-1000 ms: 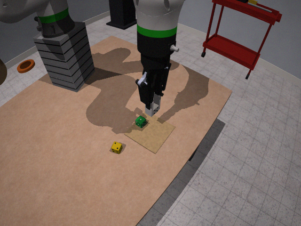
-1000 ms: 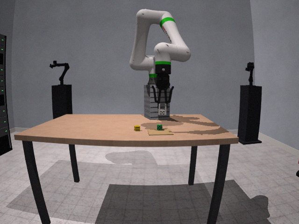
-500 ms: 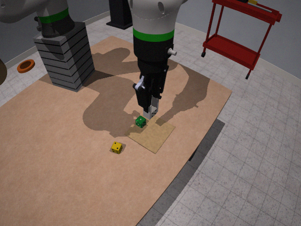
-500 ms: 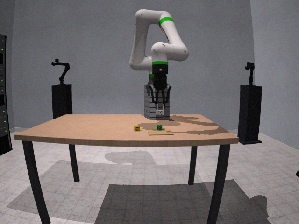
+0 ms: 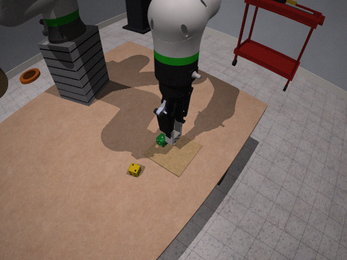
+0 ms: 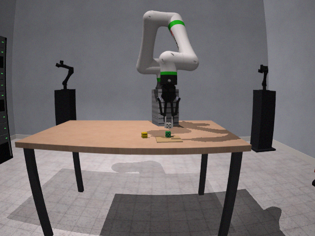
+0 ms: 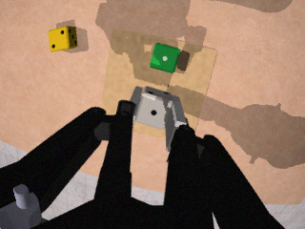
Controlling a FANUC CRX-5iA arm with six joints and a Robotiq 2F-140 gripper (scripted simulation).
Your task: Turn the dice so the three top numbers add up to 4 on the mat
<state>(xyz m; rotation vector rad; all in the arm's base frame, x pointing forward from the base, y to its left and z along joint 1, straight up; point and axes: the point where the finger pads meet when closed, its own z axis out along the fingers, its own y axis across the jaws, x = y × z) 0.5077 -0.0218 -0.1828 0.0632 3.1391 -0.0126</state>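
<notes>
Now: hand 100 mm above the tan mat. Round my hand: green die 80 mm below, 40 mm behind; white die 20 mm below; yellow die 140 mm to the right, 80 mm below, 50 mm behind.
</notes>
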